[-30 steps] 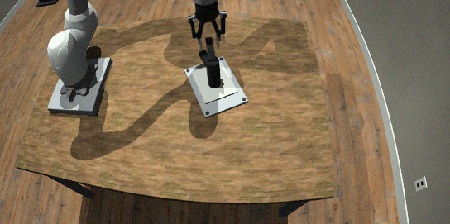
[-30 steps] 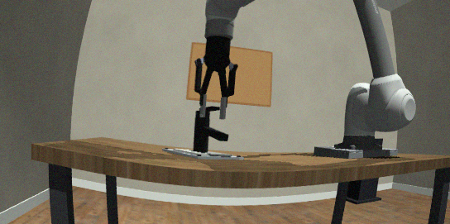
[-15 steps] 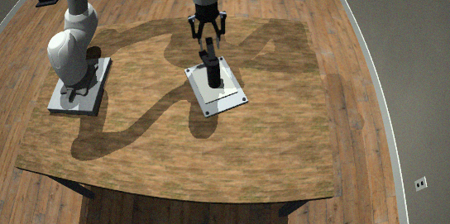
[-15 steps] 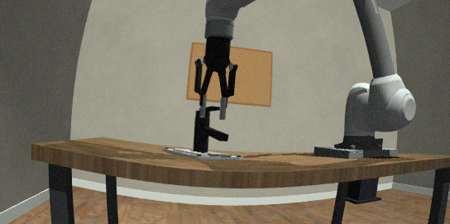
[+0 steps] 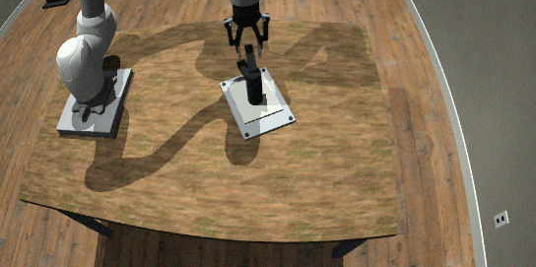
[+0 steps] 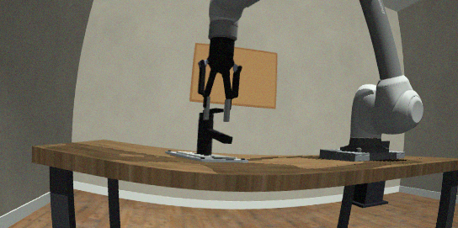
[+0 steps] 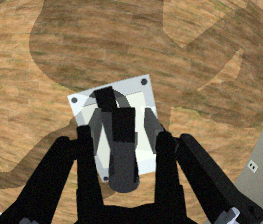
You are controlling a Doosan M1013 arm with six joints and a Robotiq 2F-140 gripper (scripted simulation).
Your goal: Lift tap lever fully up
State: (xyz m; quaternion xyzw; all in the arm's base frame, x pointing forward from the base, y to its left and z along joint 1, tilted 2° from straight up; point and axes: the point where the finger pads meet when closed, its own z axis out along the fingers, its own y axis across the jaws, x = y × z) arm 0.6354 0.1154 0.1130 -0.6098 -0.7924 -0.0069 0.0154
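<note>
My gripper is now 30 mm to the left of the lever and 10 mm short of it. The rest, counted from my hand: black tap (60 mm to the right, 50 mm below, 10 mm ahead).
</note>
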